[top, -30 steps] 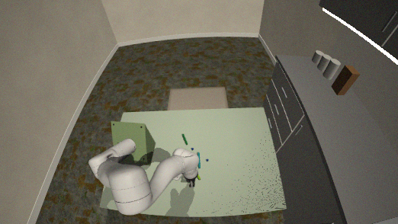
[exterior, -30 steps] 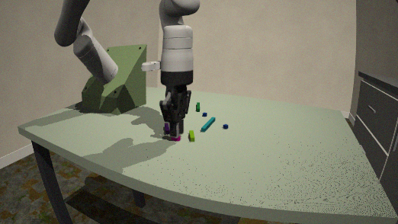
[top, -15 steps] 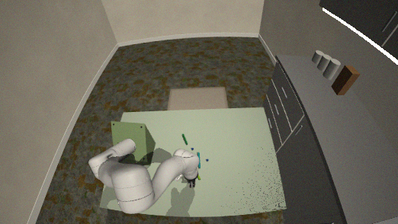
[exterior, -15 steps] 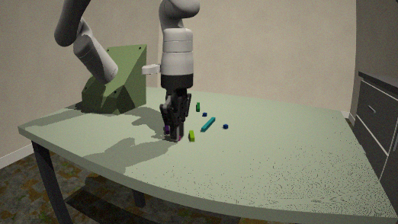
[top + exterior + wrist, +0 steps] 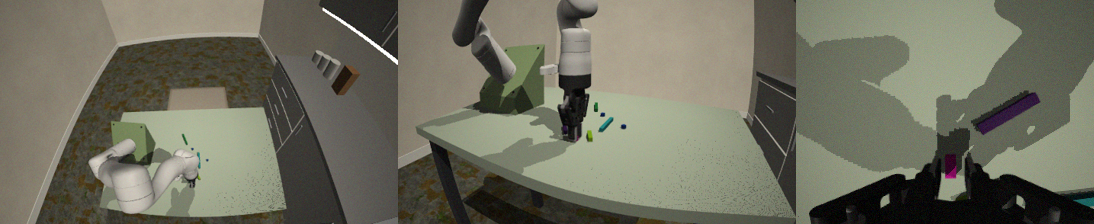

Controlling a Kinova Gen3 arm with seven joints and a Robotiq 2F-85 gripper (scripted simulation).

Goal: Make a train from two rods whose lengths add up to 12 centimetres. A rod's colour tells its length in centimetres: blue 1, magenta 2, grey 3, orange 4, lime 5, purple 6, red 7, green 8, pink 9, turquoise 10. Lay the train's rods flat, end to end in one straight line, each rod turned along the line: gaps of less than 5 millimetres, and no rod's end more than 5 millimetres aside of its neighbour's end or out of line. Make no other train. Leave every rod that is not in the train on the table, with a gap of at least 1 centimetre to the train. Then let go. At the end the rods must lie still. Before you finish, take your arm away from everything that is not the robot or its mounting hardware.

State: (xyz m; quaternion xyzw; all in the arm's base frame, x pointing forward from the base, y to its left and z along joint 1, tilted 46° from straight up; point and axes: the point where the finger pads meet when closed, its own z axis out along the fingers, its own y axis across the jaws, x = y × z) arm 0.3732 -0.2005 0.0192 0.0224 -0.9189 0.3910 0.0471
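Now: hand 2 cm above the magenta rod. From my hand the other things lie so: purple rod: 6 cm behind, 5 cm to the left, 2 cm below; then turquoise rod: 3 cm ahead, 13 cm to the left, 2 cm below; then lime rod: 3 cm ahead, 3 cm to the left, 2 cm below.
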